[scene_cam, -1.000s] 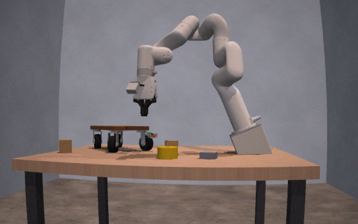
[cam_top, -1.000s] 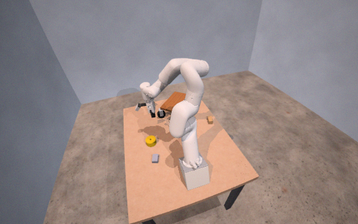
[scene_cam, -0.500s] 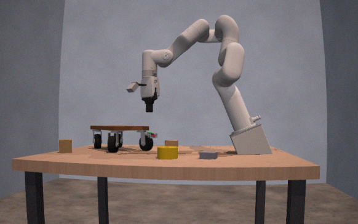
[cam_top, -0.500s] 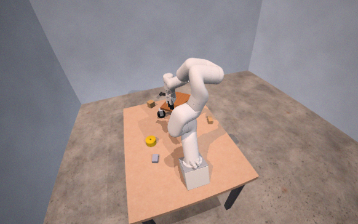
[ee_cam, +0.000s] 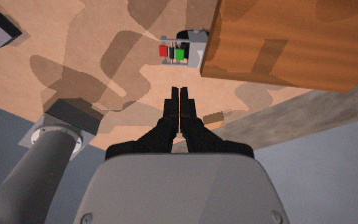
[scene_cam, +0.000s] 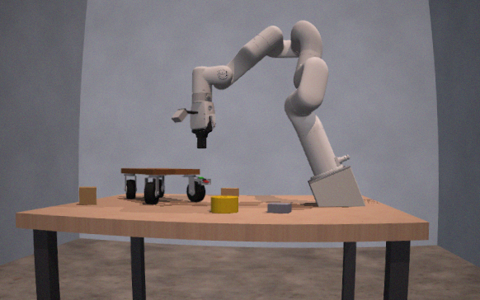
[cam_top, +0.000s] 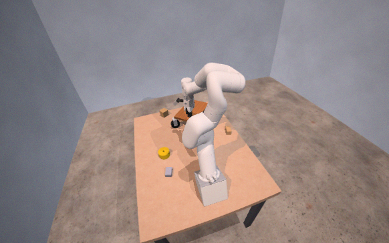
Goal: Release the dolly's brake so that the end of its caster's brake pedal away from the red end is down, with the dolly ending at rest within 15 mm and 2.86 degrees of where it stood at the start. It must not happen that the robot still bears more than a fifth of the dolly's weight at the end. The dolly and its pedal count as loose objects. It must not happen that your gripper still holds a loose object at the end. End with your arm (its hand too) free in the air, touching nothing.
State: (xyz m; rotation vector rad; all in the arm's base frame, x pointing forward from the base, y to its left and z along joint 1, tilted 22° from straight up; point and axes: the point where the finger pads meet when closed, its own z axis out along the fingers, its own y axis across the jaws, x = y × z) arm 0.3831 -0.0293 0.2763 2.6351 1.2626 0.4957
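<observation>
Now: hand 140 mm above the brake pedal, 10 mm to the right of it and 10 mm past it. The rest, counted from my hand: grey block: 290 mm behind, 260 mm to the left, 210 mm below; then yellow cylinder: 250 mm to the left, 200 mm below, 120 mm behind; then tan cube: 380 mm ahead, 190 mm below, 160 mm to the left.
</observation>
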